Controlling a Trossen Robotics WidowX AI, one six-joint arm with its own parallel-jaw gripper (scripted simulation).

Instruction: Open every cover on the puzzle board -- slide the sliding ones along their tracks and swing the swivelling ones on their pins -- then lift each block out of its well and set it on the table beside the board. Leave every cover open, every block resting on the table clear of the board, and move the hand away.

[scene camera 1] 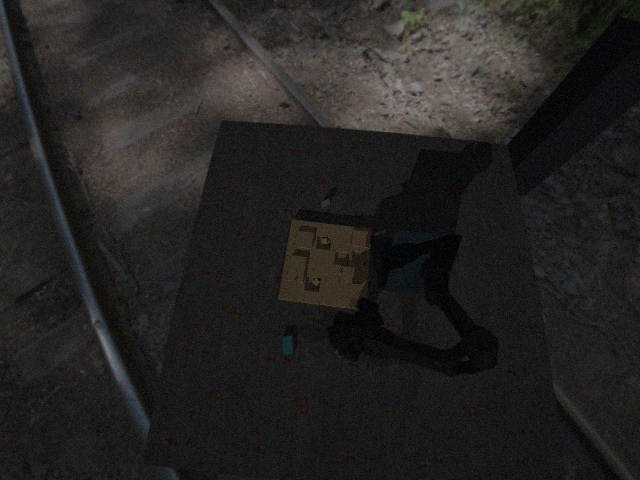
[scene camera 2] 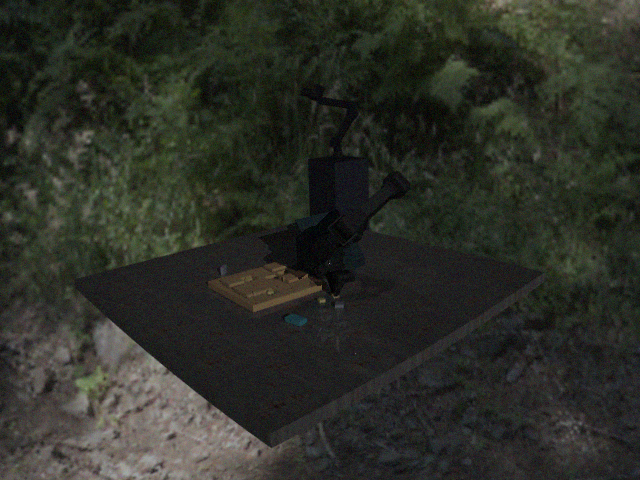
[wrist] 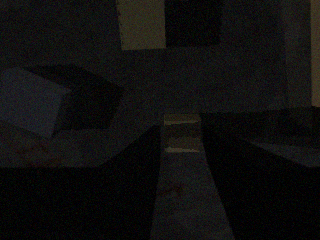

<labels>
A tan puzzle board [scene camera 1: 324,262]: 107 cm from the lens.
</labels>
